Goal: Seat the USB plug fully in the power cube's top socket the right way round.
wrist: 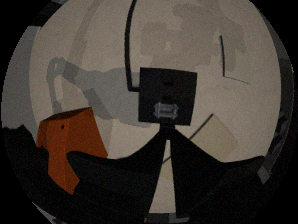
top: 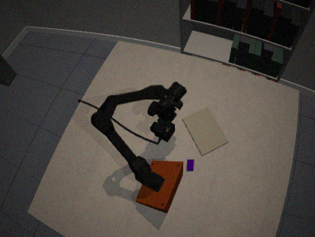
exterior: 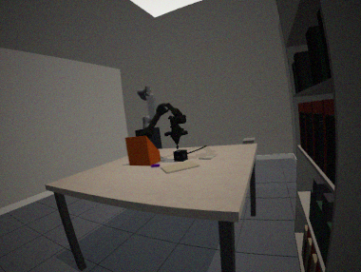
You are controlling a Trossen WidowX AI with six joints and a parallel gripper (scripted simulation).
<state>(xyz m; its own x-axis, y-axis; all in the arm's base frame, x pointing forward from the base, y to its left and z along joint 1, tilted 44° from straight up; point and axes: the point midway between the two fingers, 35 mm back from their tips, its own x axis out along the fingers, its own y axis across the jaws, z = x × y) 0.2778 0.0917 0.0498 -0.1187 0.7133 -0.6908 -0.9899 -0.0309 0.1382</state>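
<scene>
Right now the USB socket is 6 cm below my gripper tip. From my gripper tip the other things lie so: flat beige pad 10 cm ahead, 16 cm to the right, 13 cm below; then grey USB plug 2 cm below; then small purple block 10 cm behind, 17 cm to the right, 12 cm below.
</scene>
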